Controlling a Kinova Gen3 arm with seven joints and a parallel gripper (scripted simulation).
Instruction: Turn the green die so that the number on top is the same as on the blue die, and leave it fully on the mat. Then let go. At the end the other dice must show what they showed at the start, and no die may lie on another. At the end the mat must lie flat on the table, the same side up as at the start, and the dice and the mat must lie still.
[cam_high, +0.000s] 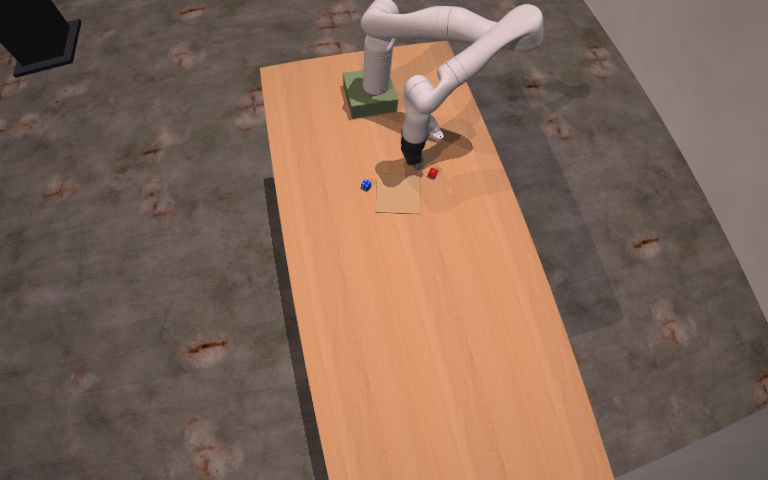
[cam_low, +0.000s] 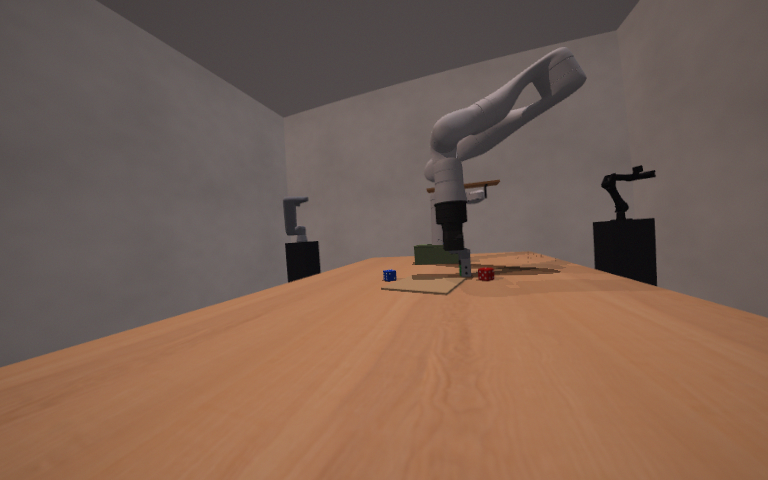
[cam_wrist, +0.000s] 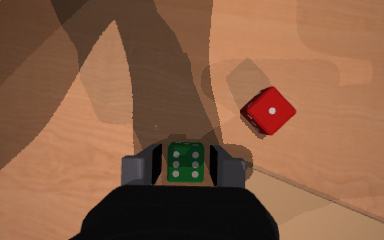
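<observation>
The green die lies 10 mm below my hand. From my hand the other things lie so: red die 50 mm ahead, 40 mm to the left, 10 mm below; blue die 180 mm to the right, 50 mm ahead, 10 mm below; tan mat 100 mm ahead, 80 mm to the right, 20 mm below.
</observation>
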